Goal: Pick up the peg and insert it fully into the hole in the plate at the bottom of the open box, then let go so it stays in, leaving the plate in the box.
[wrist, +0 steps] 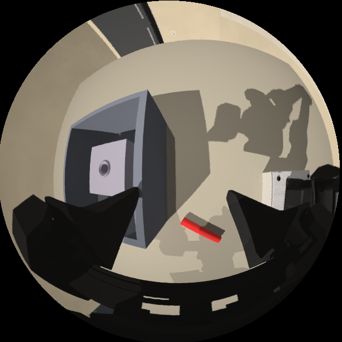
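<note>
A red peg point(201, 230) lies flat on the table, to the right of the open box, between the two fingertips as seen in the wrist view. The grey-blue open box point(141, 150) stands at the left. A pale lilac plate point(109, 184) lies inside it, with a round dark-rimmed hole point(104, 168) in its face. My gripper point(184, 193) is wide open and empty, above the table. Its left finger covers part of the box's near side in the view.
The light robot base point(273, 192) with dark parts stands at the right. The beige table point(235, 65) extends beyond the box. Shadows of the box and arm fall on it. A dark object point(137, 35) shows past the table's far edge.
</note>
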